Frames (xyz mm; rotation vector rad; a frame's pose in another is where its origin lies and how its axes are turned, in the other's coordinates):
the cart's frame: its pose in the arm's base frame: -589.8 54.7 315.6 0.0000 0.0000 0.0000
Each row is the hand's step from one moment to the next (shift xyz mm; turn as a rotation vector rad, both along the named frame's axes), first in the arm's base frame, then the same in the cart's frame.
Working: the arm's base frame: its pose in the cart's frame: 589.8 -54.7 -315.6 0.0000 0.0000 0.0000

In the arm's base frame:
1: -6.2 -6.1 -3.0 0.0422 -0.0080 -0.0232
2: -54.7 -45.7 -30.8 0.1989 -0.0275 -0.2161
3: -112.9 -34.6 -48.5 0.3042 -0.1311 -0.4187
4: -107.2 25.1 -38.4 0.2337 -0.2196 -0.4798
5: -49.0 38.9 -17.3 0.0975 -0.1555 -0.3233
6: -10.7 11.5 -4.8 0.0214 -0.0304 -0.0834
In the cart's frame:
1: -6.2 -6.1 -3.0 0.0422 -0.0080 -0.0232
2: -54.7 -45.7 -30.8 0.1989 -0.0275 -0.2161
3: -112.9 -34.6 -48.5 0.3042 -0.1311 -0.4187
4: -107.2 25.1 -38.4 0.2337 -0.2196 -0.4798
5: -49.0 38.9 -17.3 0.0975 -0.1555 -0.3233
6: -10.7 11.5 -4.8 0.0214 -0.0304 -0.0834

